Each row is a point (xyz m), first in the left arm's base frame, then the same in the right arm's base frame.
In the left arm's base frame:
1: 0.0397 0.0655 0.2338
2: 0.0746 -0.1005 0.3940
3: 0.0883 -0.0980 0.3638
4: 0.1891 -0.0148 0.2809
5: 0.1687 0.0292 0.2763
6: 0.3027 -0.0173 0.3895
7: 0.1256 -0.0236 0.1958
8: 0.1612 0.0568 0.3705
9: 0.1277 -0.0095 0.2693
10: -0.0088 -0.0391 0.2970
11: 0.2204 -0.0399 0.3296
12: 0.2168 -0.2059 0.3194
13: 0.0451 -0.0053 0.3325
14: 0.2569 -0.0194 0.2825
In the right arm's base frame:
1: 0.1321 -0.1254 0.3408
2: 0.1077 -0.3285 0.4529
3: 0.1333 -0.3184 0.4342
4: 0.2513 -0.2183 0.4310
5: 0.2307 -0.1743 0.4283
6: 0.3027 -0.2518 0.5757
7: 0.2348 -0.2030 0.3269
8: 0.1783 -0.1724 0.5116
9: 0.2018 -0.2089 0.3938
10: 0.0716 -0.2419 0.3465
11: 0.2595 -0.2560 0.4809
12: 0.2786 -0.4133 0.4301
13: 0.0995 -0.2199 0.4100
14: 0.3111 -0.2246 0.4629

